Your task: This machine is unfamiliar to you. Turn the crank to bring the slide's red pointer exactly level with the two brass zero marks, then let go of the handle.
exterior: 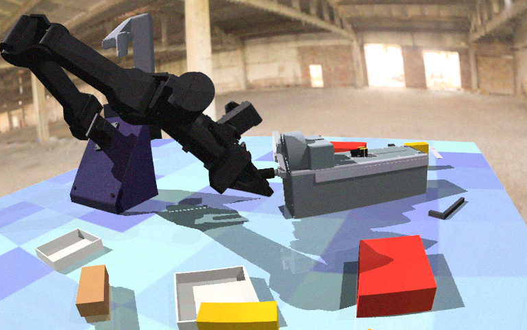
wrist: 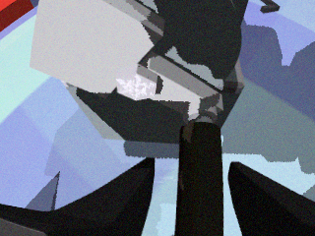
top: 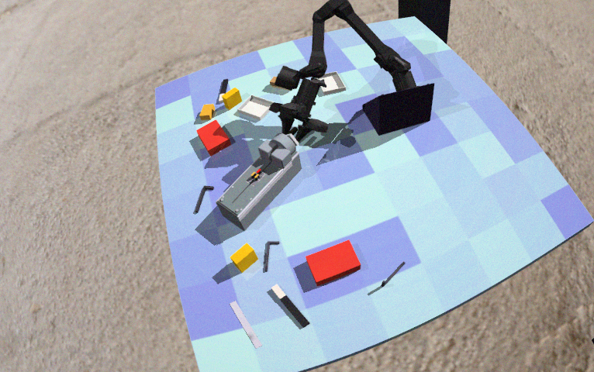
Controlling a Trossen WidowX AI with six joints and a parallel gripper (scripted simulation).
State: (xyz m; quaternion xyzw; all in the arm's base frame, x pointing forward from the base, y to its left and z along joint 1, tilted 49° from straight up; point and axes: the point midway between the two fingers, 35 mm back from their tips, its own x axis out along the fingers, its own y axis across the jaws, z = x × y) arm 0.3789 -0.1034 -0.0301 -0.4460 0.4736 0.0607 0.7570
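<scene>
My gripper tip is now 1 cm past the dark crank handle, 1 cm to the left of it and 3 cm below it. The rest, counted from my gripper tip: red pointer: 12 cm ahead, 10 cm to the left, 4 cm above; then tan block: 9 cm behind, 32 cm to the right, 3 cm below.
</scene>
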